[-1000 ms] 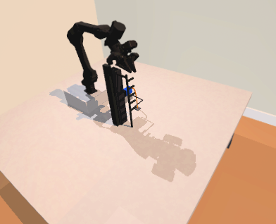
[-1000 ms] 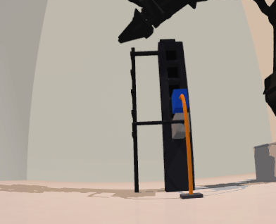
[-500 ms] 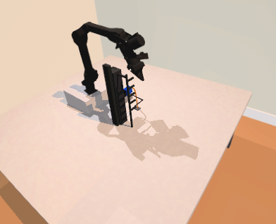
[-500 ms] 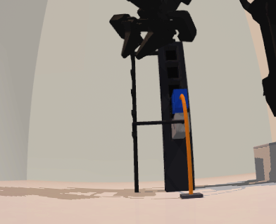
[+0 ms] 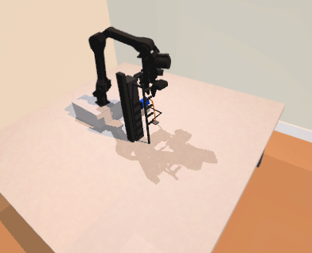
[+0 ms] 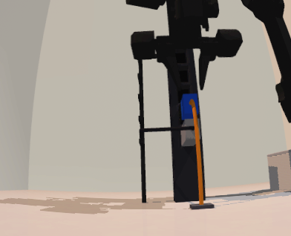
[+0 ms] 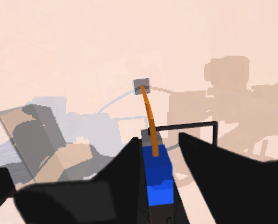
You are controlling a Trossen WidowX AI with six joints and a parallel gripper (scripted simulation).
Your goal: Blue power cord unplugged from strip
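The blue plug lies 70 mm to the right of my gripper tip, 10 mm below it and 10 mm ahead of it. From my gripper tip the other things lie so: grey foot: 180 mm below, 20 mm to the left.
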